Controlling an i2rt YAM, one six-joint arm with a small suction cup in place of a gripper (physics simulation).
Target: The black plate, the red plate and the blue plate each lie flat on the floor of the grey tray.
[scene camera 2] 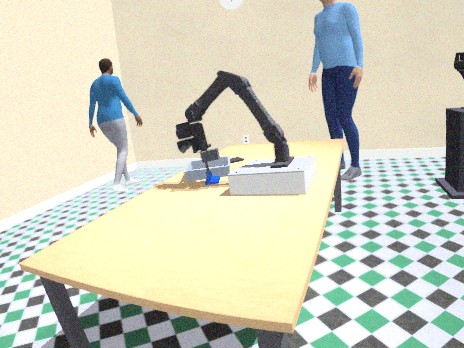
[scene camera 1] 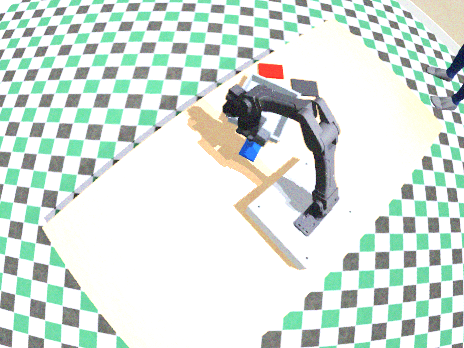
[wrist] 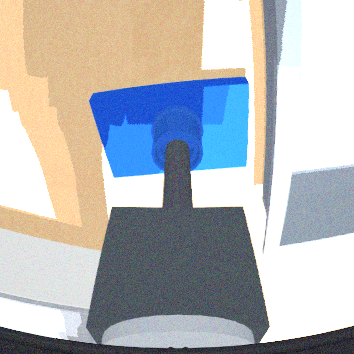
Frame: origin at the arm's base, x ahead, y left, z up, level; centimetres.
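Seen in the pictures: hand, its tool point: (scene camera 2: 209, 176) (scene camera 1: 249, 143) (wrist: 176, 128); arm's base, origin of its link: (scene camera 2: 283, 162) (scene camera 1: 317, 211).
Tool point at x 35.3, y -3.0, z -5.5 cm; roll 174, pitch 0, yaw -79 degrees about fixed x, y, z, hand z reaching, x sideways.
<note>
Offsets run from my tool point to a thing's top centre.
The blue plate {dy +0.0, dx -1.2, dz -1.1 cm} (scene camera 1: 250, 150) (scene camera 2: 212, 179) (wrist: 218, 140) is outside the grey tray {dy -15.8, dx +6.9, dz +2.9 cm} (scene camera 1: 279, 129) (scene camera 2: 195, 174) (wrist: 270, 88), close by its near wall and low over the table. My suction cup (wrist: 177, 140) (scene camera 2: 208, 172) is directly over the plate's middle with suction off. I cannot tell whether the cup still touches the plate. The red plate {dy -33.5, dx +18.0, dz -1.0 cm} (scene camera 1: 270, 70) and the black plate {dy -38.4, dx +2.2, dz -1.2 cm} (scene camera 1: 304, 87) lie flat on the table beyond the tray. The arm hides most of the tray's floor in the overhead view.
The arm stands on a white base box (scene camera 2: 269, 181) right of the tray. One person (scene camera 2: 337, 74) stands at the table's far right corner and another (scene camera 2: 110, 119) walks at the back left. A black stand (scene camera 2: 455, 150) is at the far right.
</note>
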